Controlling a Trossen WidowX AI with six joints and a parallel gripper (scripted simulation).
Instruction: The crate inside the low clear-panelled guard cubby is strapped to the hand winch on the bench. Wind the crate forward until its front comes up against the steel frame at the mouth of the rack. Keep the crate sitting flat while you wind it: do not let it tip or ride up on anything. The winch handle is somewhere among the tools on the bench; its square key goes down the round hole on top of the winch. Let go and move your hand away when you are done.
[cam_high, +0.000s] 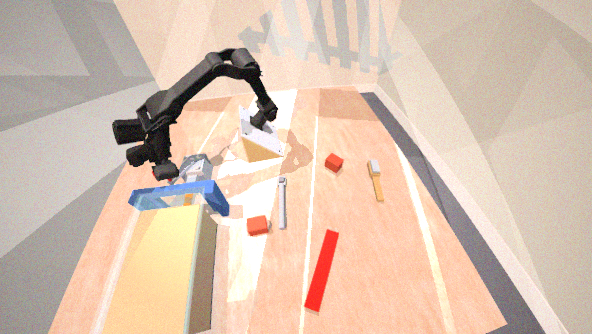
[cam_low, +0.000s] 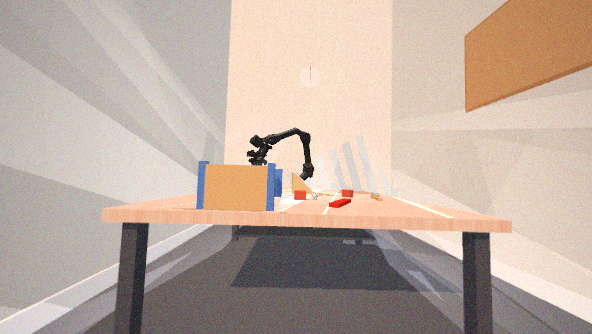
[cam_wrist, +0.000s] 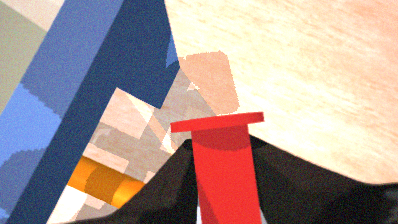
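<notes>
My gripper tip is now 40 mm to the right of the grey crank arm, 40 mm past it and 30 mm above it. Round my gripper tip: blue steel frame: 70 mm ahead, 60 mm to the left, 30 mm below; grey winch: 100 mm below, 100 mm behind, 70 mm to the left; red grip: 10 mm to the left, 10 mm behind.
</notes>
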